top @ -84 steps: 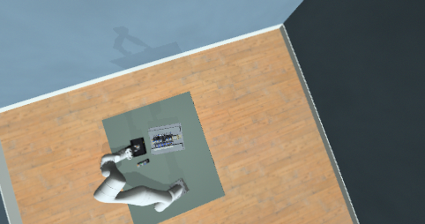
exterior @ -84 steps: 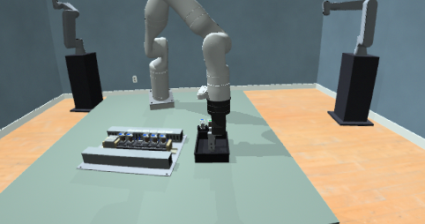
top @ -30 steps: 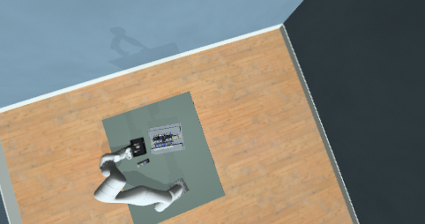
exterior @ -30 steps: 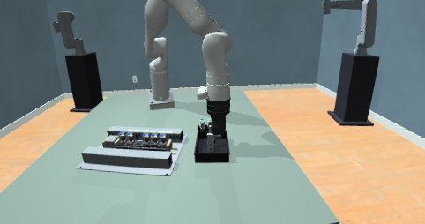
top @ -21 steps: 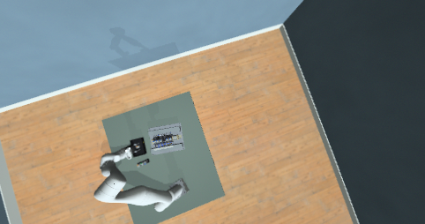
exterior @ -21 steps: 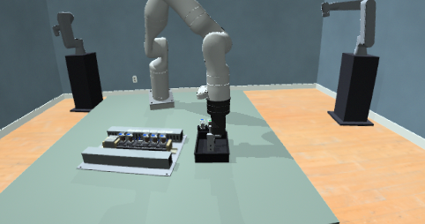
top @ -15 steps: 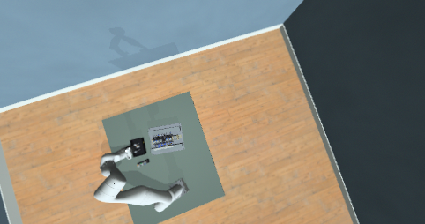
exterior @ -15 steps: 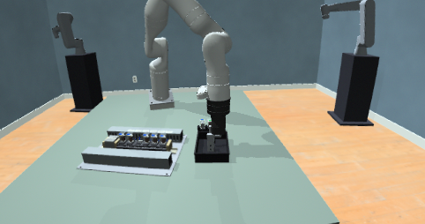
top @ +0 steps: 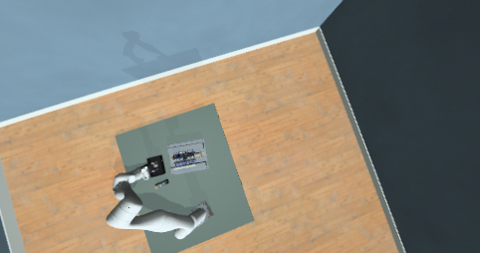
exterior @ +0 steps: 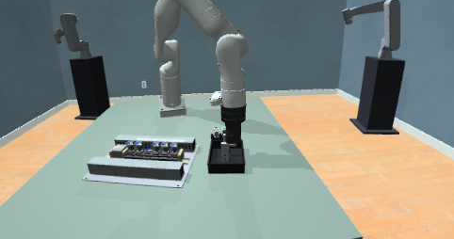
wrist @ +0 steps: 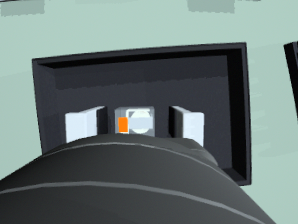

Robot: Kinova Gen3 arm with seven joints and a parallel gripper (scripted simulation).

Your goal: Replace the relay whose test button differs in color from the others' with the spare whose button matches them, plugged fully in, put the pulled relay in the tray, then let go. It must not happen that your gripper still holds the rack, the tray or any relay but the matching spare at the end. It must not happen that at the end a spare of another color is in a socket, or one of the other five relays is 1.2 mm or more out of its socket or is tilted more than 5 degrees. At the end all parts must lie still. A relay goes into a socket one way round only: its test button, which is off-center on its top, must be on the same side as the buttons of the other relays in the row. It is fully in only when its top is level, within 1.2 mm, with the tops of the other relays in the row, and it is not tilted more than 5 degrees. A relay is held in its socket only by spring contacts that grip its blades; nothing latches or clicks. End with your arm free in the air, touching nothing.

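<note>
My gripper is now 10 mm past the black tray and 20 mm above it. From my hand the other things lie so: small black stand 170 mm behind, 20 mm to the right, 30 mm below.
</note>
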